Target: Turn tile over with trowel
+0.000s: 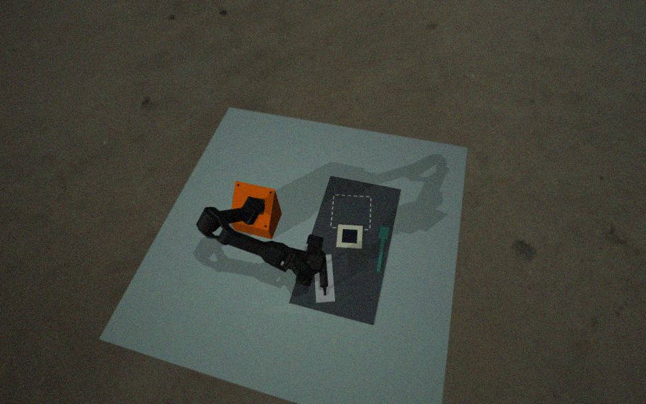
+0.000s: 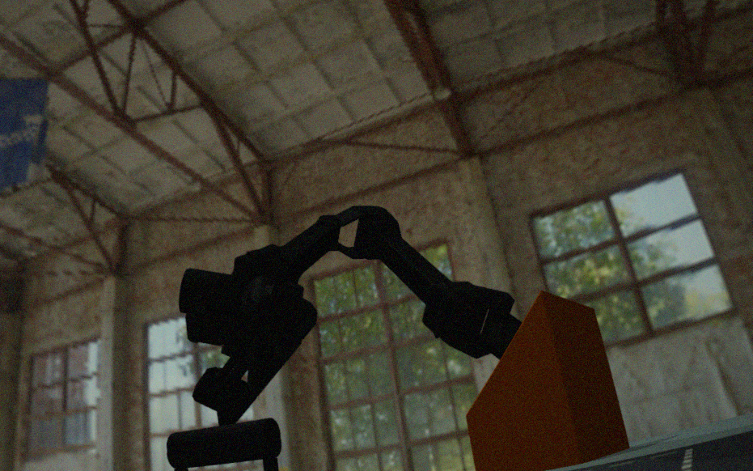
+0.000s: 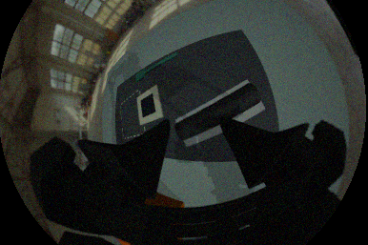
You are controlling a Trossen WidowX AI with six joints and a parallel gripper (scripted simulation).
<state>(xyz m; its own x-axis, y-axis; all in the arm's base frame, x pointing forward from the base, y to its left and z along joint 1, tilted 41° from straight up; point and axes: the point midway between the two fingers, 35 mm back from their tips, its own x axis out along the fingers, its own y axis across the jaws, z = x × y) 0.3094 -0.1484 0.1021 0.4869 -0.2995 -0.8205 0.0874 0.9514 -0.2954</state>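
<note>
Right now the small trowel is 6 cm below my gripper tip. Also, from my gripper tip: tile (18 cm to the left, 10 cm below, 7 cm ahead); then teal spatula-like tool (21 cm ahead, 18 cm to the left, 10 cm below); then dark mat (16 cm to the left, 12 cm below, 7 cm ahead).
</note>
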